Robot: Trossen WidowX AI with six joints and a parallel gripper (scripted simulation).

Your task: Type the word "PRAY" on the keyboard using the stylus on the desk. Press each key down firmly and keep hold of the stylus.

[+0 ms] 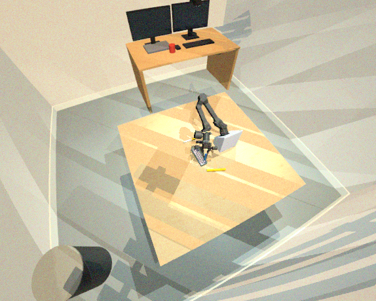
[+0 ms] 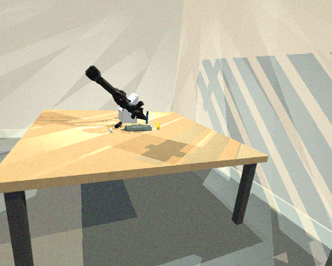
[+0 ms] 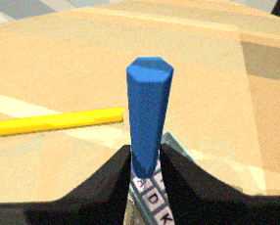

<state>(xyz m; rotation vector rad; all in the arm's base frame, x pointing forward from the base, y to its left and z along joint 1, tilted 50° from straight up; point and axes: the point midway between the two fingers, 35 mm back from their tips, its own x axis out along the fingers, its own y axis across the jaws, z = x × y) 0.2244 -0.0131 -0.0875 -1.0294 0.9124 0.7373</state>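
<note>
Now: the yellow cylinder 50 mm behind my gripper tip, 120 mm to the left of it and 60 mm below it. From my gripper tip the other things lie so: dark marker: 90 mm behind, 190 mm to the right, 60 mm below; small white pen: 260 mm to the right, 60 mm below; blue stylus: 20 mm below.
</note>
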